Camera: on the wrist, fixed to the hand. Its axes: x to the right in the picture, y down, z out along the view.
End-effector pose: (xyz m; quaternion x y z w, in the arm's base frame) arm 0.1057 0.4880 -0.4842 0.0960 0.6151 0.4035 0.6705
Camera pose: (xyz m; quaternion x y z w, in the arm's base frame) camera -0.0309 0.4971 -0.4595 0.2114 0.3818 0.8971 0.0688
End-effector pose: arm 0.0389 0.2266 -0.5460 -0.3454 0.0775 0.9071 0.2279
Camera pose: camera 0.0703 0.1221 -0.6323 0.4318 -0.0925 -0.7000 0.5613
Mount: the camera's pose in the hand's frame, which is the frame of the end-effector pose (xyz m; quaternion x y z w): -0.0012 0.0792 -0.1144 -0.2626 0.2145 0.6671 0.6633
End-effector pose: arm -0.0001 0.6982 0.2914 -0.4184 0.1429 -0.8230 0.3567
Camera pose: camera -0.0530 0.6360 0.1788 -0.0993 0.6665 -0.3602 0.6451
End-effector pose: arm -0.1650 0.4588 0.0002 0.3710 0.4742 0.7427 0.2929
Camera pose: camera -0.2658 0.3721 0.0414 -0.3262 0.0652 -0.8922 0.3055
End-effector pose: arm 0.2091 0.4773 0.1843 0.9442 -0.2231 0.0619 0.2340
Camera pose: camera 0.1709 0.4688 0.3178 0.4028 -0.7440 0.3411 0.4098
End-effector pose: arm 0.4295 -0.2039 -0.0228 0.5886 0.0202 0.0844 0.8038
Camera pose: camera 0.4044 -0.0730 0.0173 0.1747 -0.2290 0.7237 0.6271
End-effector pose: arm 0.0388 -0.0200 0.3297 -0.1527 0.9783 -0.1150 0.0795
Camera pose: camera -0.0041 0.0768 0.4200 -0.5552 -0.7981 -0.2009 0.1205
